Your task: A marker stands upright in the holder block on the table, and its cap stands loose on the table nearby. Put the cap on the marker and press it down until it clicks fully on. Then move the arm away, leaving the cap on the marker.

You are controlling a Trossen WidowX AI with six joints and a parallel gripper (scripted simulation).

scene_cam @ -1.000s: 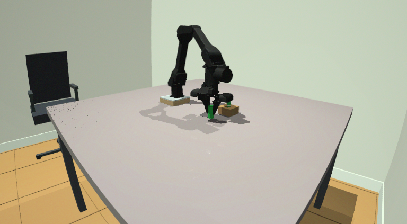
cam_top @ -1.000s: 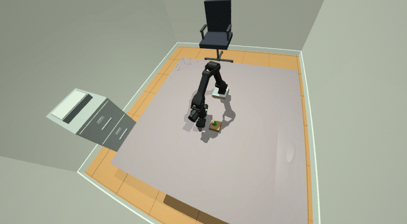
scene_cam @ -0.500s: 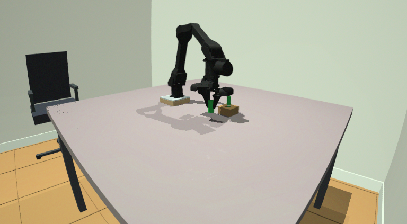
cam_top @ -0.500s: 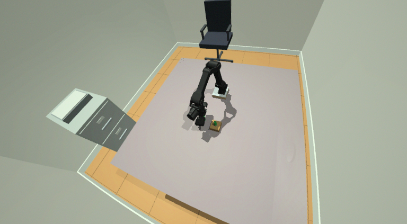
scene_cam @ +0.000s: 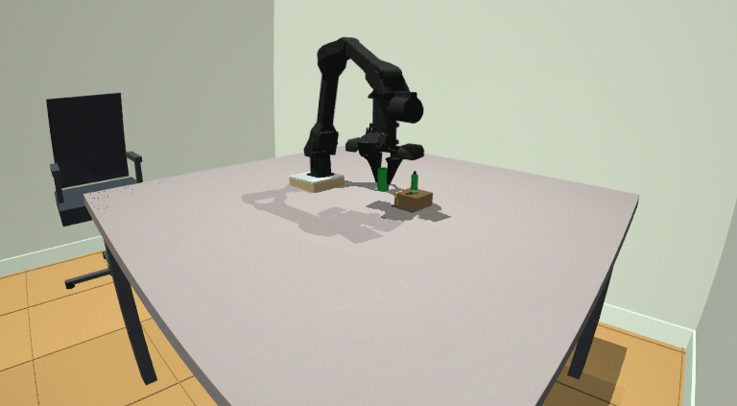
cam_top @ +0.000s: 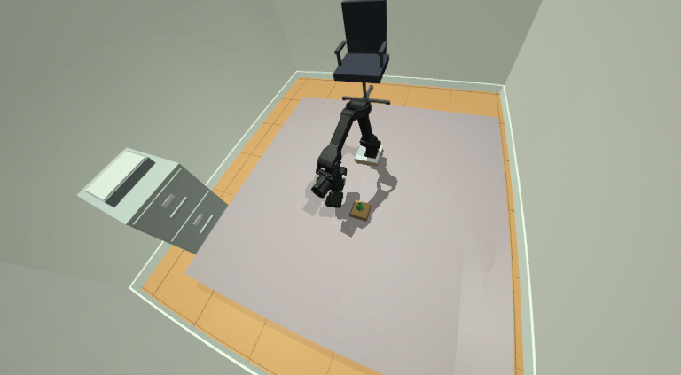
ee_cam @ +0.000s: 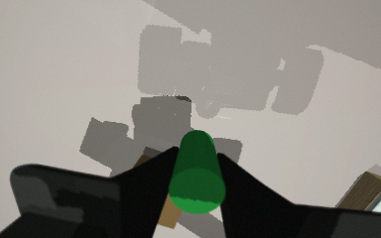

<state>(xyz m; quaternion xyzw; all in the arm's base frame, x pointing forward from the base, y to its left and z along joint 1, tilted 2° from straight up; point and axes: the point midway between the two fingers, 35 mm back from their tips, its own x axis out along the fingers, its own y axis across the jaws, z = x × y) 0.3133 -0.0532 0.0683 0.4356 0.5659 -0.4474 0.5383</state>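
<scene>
The tan holder block is 20 mm ahead of my gripper tip, 100 mm to the left of it and 60 mm below it. The rest, counted from my gripper tip: green cap 10 mm above.
</scene>
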